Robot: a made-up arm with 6 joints. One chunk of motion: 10 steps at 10 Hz.
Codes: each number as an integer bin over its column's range. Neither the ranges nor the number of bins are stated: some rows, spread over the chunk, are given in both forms.
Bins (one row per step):
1: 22 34 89 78 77 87
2: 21 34 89 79 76 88
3: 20 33 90 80 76 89
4: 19 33 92 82 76 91
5: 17 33 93 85 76 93
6: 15 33 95 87 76 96
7: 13 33 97 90 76 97
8: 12 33 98 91 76 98
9: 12 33 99 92 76 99
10: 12 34 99 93 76 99
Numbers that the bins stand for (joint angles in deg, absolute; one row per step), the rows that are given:
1: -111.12 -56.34 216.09 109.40 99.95 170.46
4: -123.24 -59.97 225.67 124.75 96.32 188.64
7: -147.48 -59.97 241.63 155.46 96.32 215.92
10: -151.52 -56.34 248.01 166.98 96.32 225.01
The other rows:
2: -115.16 -56.34 216.09 113.24 96.32 175.01
3: -119.20 -59.97 219.28 117.08 96.32 179.55
5: -131.32 -59.97 228.86 136.27 96.32 197.74
6: -139.40 -59.97 235.24 143.95 96.32 211.37
8: -151.52 -59.97 244.82 159.30 96.32 220.46
9: -151.52 -59.97 248.01 163.14 96.32 225.01

